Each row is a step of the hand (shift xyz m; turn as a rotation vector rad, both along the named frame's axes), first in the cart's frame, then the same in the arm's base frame.
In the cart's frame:
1: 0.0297 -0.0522 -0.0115 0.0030 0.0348 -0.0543
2: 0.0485 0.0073 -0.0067 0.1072 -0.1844 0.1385
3: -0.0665 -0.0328 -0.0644 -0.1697 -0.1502 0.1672
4: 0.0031 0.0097 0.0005 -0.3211 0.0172 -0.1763
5: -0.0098 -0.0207 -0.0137 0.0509 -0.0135 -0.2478
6: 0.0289 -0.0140 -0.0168 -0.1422 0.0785 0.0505
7: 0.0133 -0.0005 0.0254 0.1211 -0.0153 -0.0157
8: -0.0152 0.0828 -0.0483 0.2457 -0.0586 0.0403
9: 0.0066 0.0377 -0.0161 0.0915 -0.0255 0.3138
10: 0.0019 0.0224 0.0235 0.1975 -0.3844 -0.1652
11: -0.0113 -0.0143 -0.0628 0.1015 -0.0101 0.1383
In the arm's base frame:
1: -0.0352 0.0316 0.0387 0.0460 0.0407 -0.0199
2: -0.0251 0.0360 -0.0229 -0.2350 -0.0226 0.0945
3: 0.0695 0.0081 0.0689 -0.0532 -0.2262 0.1591
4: 0.0018 0.0009 -0.0100 0.3289 -0.0755 0.1436
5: 0.0060 0.0055 0.0254 0.1112 0.2219 0.0507
6: -0.0150 0.0325 0.0058 0.0977 -0.1360 -0.0299
7: -0.0246 -0.0106 -0.0103 -0.0777 0.0914 -0.0272
8: 0.0751 0.0210 -0.0578 -0.2135 0.1327 -0.0471
9: 0.0216 0.0138 -0.0327 -0.2631 -0.1770 -0.0833
10: -0.0060 -0.0182 -0.0263 -0.1960 0.2803 0.3115
11: 0.0397 0.0413 0.0316 -0.1563 -0.0384 -0.0603

